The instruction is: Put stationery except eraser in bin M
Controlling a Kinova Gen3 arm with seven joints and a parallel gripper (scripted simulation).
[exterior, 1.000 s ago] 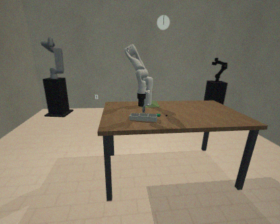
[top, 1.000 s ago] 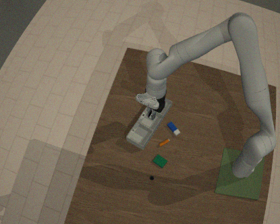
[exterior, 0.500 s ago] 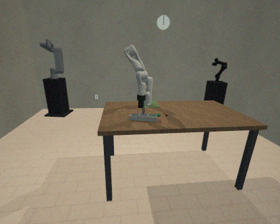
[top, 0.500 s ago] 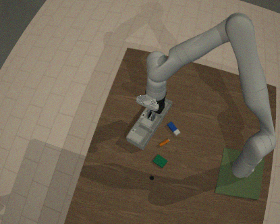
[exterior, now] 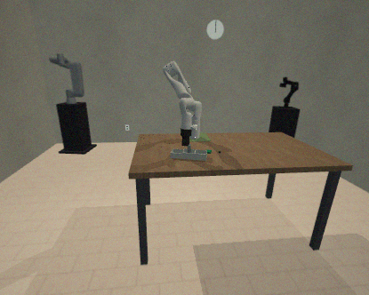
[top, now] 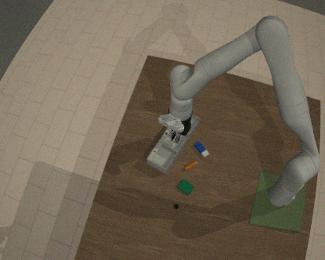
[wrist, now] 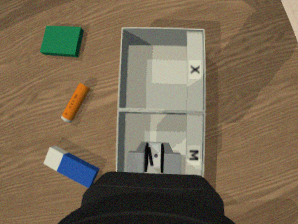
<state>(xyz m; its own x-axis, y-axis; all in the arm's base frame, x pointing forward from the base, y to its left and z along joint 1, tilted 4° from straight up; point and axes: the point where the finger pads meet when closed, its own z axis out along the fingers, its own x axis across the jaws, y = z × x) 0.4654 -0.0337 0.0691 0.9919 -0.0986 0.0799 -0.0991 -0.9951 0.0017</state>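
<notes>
Now: hand 2 cm above the bin and 1 cm short of it. Also, from my hand: orange stick-like thing: 9 cm behind, 6 cm to the left, 4 cm below; white eraser: 11 cm behind, 4 cm below, 1 cm to the right; small white thing: 1 cm below.
</notes>
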